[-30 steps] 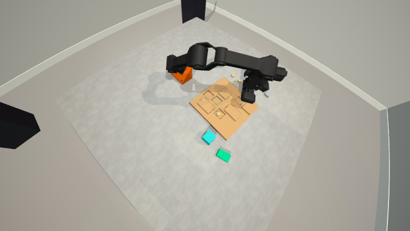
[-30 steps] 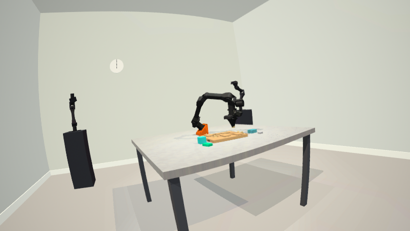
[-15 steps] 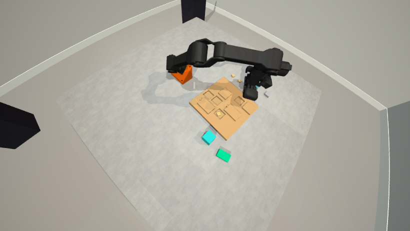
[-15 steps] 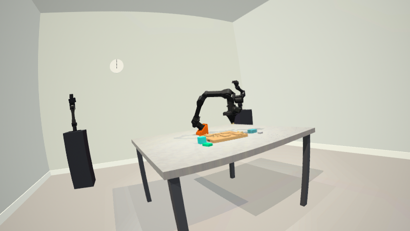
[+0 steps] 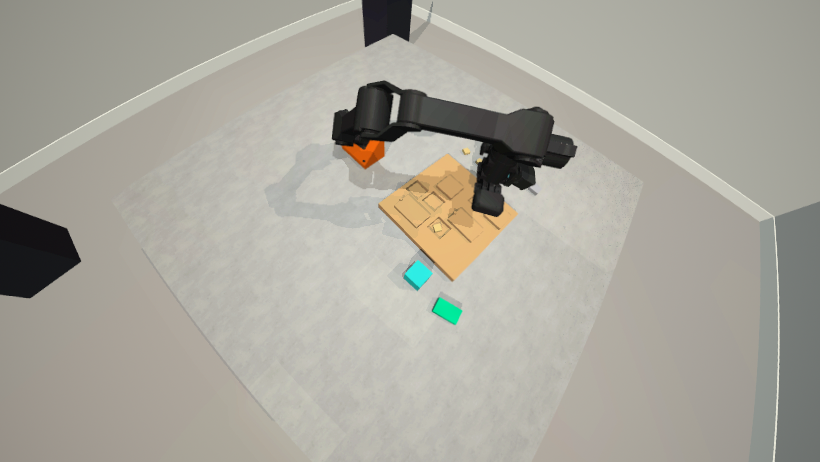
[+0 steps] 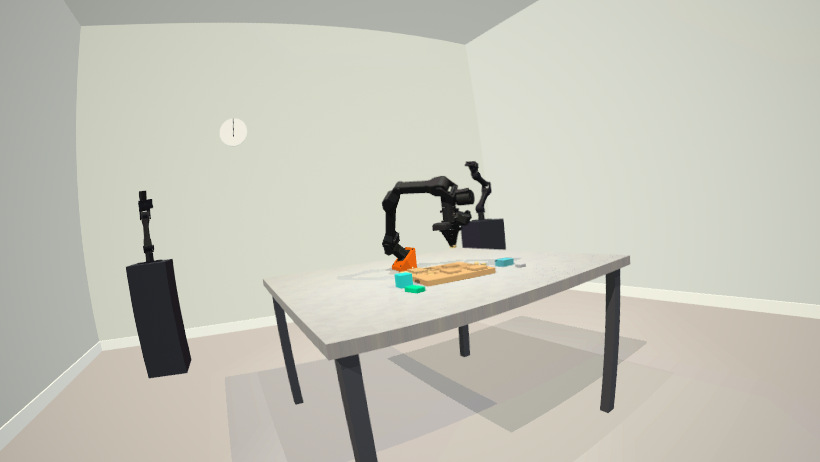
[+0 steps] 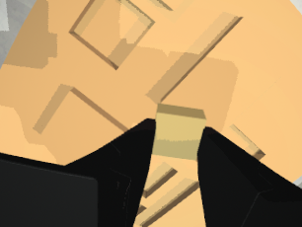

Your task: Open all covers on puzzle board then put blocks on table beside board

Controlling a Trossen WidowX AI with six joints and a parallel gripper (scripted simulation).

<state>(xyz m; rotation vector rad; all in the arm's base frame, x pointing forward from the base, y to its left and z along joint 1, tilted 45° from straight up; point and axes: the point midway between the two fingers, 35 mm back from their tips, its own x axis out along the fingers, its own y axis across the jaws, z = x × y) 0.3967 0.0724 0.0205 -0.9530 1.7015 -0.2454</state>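
Now: gripper tip 1 cm short of the cyan block, 23 cm to the left of it and 9 cm above it. Also, from my gripper tip: green block: 13 cm ahead, 25 cm to the right, 11 cm below; then small grey block: 11 cm ahead, 26 cm to the left, 11 cm below.
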